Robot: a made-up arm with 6 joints.
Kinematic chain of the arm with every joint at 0, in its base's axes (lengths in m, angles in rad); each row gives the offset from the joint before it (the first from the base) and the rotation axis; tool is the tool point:
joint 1: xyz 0 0 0.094 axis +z
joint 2: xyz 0 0.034 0 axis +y
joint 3: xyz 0 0 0.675 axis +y
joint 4: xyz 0 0 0.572 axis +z
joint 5: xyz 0 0 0 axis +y
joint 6: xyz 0 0 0.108 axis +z
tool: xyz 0 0 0
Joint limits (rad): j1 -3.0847..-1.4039 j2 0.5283..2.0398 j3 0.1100..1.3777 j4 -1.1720..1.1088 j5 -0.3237..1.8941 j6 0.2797..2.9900
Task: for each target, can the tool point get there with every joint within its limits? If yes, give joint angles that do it. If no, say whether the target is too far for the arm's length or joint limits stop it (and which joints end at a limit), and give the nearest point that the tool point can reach.
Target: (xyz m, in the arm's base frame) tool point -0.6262 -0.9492 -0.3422
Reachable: yes | joints -2.2349 1.7475 0.2585 0.5709 1.6907 2.0124
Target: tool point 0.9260 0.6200 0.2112
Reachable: no: joint limits stop it (at a limit: joint 1, joint 2, joint 3, joint 5) | nearest point 0.1629 -0.3591 -0.7074 | short by 1.544 m
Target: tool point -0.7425 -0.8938 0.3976
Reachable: yes | joints -2.2902 0.8314 0.9563 -0.6129 0.0574 0.6960
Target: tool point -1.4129 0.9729 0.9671
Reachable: no: too far | nearest point -1.0780 -0.0018 0.7874 | short by 1.046 m
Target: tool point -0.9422 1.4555 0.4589
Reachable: no: too far | nearest point -0.8703 0.0161 0.4547 | short by 1.441 m
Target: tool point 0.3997 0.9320 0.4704
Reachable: no: joint limits stop it (at a limit: joint 1, joint 2, joint 3, joint 5) | nearest point -0.8353 0.0107 0.4580 | short by 1.541 m
